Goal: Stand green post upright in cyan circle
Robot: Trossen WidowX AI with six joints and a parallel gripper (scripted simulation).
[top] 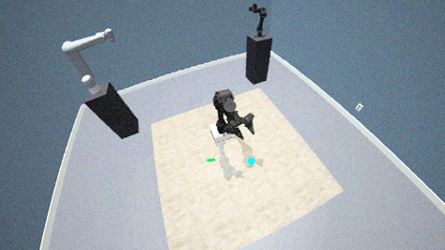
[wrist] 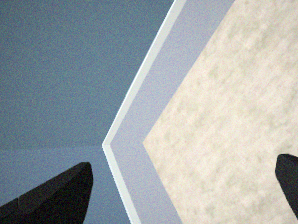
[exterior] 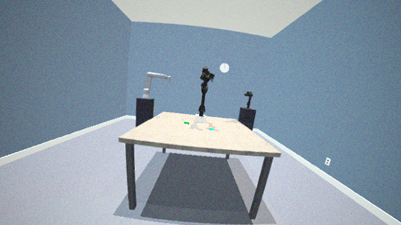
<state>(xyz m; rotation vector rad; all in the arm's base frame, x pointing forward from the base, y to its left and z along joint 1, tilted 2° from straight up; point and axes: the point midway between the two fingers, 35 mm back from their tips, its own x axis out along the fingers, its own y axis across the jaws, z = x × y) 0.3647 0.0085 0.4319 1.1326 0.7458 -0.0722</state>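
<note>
Now: gripper tip 200 mm past the green post, 210 mm to the left of it and 490 mm above it. Also, from my gripper tip: cyan patch 50 mm behind, 90 mm to the left, 490 mm below.
</note>
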